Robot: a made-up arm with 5 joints.
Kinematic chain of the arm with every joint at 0, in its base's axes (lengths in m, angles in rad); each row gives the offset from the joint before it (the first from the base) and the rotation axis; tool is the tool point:
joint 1: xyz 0 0 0.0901 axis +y
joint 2: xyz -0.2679 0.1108 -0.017 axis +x
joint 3: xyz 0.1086 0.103 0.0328 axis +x
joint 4: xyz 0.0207 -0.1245 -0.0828 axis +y
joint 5: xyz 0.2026 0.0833 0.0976 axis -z
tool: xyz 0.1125 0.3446 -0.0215
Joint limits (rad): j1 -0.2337..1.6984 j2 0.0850..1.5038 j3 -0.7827..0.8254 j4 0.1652..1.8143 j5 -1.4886..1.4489
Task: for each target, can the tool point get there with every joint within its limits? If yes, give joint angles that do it. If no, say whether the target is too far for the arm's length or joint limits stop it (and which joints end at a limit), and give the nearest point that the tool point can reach.
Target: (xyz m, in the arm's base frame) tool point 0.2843 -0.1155 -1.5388
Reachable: no: too far | nearest point 0.0216 0.0853 -0.5413 | short by 1.051 m
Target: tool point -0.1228 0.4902 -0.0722
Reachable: yes | joints 0.4434 0.4004 -0.4877 1.4291 -0.4464
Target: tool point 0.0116 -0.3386 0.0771
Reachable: no: joint limits stop it (at a limit: joint 1, joint 2, joint 3) | nearest point 0.1398 -0.0326 0.1640 | short by 0.343 m
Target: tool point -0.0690 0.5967 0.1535
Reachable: yes | joints 0.0656 0.6673 0.0159 1.6250 -0.3434
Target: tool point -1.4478 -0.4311 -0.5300
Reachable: no: too far | nearest point -0.5608 -0.0443 -0.1501 | short by 1.040 m
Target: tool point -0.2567 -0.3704 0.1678
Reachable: no: joint limits stop it (at a limit: joint 1, joint 2, joint 3, joint 5) | nearest point -0.3846 -0.2836 0.1764 | short by 0.155 m
